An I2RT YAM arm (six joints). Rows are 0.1 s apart.
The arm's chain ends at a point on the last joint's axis. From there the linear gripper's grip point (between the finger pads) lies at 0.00 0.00 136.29 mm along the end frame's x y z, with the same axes.
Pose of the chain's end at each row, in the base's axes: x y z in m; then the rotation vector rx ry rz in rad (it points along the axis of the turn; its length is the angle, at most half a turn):
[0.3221 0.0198 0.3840 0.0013 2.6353 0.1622]
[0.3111 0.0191 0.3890 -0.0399 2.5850 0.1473]
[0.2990 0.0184 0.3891 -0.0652 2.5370 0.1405]
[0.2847 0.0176 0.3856 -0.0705 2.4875 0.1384]
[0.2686 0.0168 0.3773 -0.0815 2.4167 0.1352]
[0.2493 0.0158 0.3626 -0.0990 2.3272 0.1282]
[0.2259 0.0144 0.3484 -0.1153 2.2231 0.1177]
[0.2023 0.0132 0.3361 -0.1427 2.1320 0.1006]
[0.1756 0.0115 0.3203 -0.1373 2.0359 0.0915]
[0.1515 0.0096 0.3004 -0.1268 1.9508 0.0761]
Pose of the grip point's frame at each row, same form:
[0.3875 0.0355 0.2654 0.0013 2.6353 0.1622]
[0.3822 0.0345 0.2738 -0.0399 2.5850 0.1473]
[0.3754 0.0341 0.2774 -0.0652 2.5370 0.1405]
[0.3666 0.0335 0.2778 -0.0705 2.4875 0.1384]
[0.3578 0.0331 0.2756 -0.0815 2.4167 0.1352]
[0.3471 0.0326 0.2692 -0.0990 2.3272 0.1282]
[0.3328 0.0315 0.2656 -0.1153 2.2231 0.1177]
[0.3161 0.0307 0.2632 -0.1427 2.1320 0.1006]
[0.2960 0.0285 0.2588 -0.1373 2.0359 0.0915]
[0.2769 0.0251 0.2494 -0.1268 1.9508 0.0761]

